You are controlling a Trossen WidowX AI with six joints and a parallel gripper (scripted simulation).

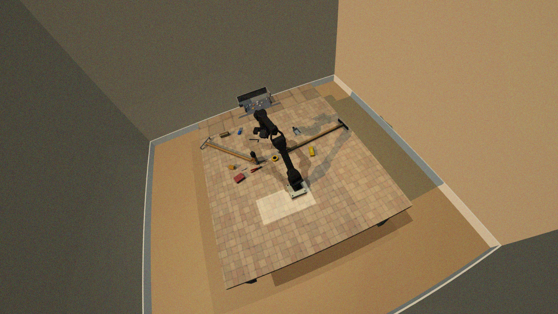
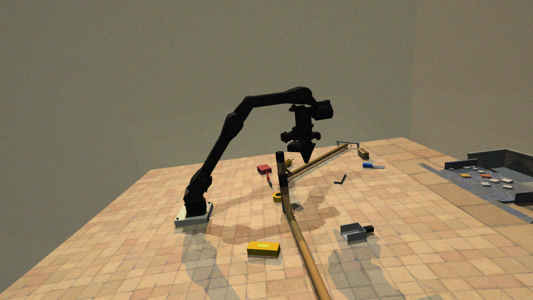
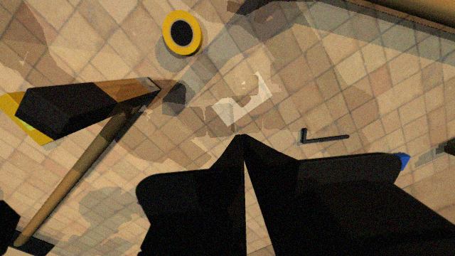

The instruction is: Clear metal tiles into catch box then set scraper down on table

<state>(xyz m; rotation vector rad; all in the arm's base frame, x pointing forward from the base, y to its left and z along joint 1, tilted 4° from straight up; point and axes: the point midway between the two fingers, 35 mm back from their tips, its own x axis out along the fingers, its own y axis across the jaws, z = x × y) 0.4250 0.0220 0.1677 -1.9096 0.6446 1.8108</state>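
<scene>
My gripper tip is 210 mm past the yellow block, 260 mm to the left of it and 120 mm above it. Round my gripper tip: red screwdriver: 130 mm behind, 180 mm to the left, 120 mm below; then yellow tape roll: 120 mm behind, 10 mm to the left, 130 mm below; then hex key: 160 mm ahead, 70 mm to the left, 130 mm below.
</scene>
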